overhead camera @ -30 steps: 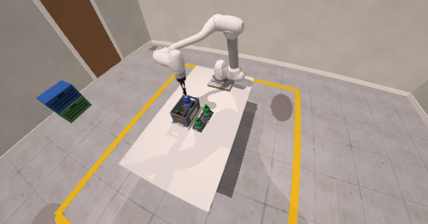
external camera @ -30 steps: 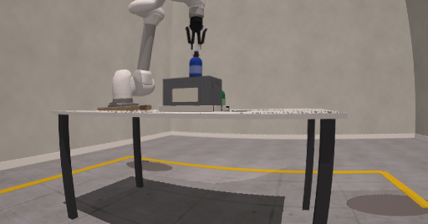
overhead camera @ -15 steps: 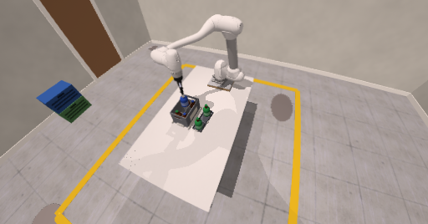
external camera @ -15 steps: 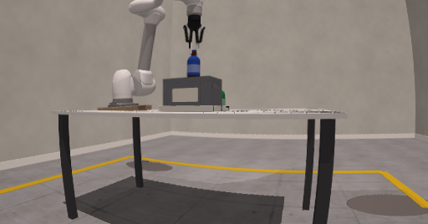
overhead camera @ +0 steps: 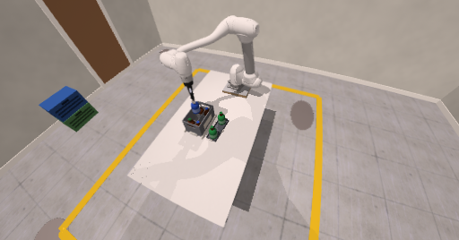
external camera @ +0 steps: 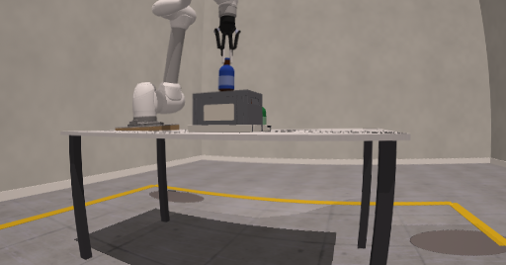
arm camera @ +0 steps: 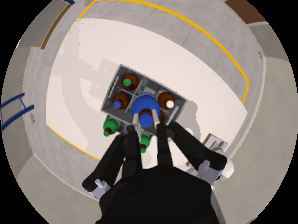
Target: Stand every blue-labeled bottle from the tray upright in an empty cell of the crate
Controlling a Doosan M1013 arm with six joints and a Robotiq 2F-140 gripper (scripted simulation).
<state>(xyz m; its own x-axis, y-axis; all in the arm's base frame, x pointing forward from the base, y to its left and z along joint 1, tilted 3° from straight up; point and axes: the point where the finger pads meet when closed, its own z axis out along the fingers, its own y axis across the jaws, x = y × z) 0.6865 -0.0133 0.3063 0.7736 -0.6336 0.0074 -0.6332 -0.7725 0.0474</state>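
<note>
Right now my hand is 9 cm above the blue-labeled bottle. Also, from my hand: grey crate (1 cm to the left, 27 cm below); then tray (4 cm behind, 20 cm to the left, 34 cm below); then green bottle (5 cm ahead, 21 cm to the left, 27 cm below).
</note>
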